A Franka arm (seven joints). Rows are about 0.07 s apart.
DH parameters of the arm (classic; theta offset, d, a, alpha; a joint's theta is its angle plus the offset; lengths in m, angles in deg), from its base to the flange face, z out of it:
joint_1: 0 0.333 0 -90
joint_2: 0 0 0 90
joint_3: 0 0.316 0.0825 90
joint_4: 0 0 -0.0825 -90
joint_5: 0 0.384 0 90
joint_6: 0 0 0.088 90
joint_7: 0 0.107 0 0
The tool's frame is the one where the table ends.
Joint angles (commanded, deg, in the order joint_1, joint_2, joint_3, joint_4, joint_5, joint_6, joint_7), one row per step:
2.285, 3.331, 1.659, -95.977, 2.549, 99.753, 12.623
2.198, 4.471, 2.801, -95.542, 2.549, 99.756, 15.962
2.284, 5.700, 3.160, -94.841, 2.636, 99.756, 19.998
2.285, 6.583, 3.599, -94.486, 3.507, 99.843, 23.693
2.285, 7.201, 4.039, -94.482, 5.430, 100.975, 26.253
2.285, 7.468, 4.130, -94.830, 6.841, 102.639, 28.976
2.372, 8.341, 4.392, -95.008, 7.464, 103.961, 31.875
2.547, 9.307, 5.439, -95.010, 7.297, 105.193, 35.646
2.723, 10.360, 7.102, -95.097, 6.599, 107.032, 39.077
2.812, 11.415, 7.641, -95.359, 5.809, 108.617, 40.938
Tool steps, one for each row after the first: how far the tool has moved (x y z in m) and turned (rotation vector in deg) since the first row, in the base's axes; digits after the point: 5 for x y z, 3 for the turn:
0.00417, 0.01061, -0.00793, 0.061, 0.861, -2.284
0.00944, 0.01543, -0.01466, 0.153, 1.594, -5.890
0.01280, 0.02132, -0.02060, 0.983, 2.372, -9.301
0.01634, 0.02879, -0.02501, 2.982, 2.414, -11.847
0.01944, 0.03178, -0.02795, 4.545, 1.915, -14.895
0.02395, 0.03624, -0.03648, 5.251, 2.089, -17.728
0.02755, 0.04838, -0.04473, 5.332, 2.237, -20.392
0.03093, 0.06603, -0.05364, 5.212, 1.834, -22.033
0.03522, 0.07154, -0.06472, 4.771, 1.554, -23.237

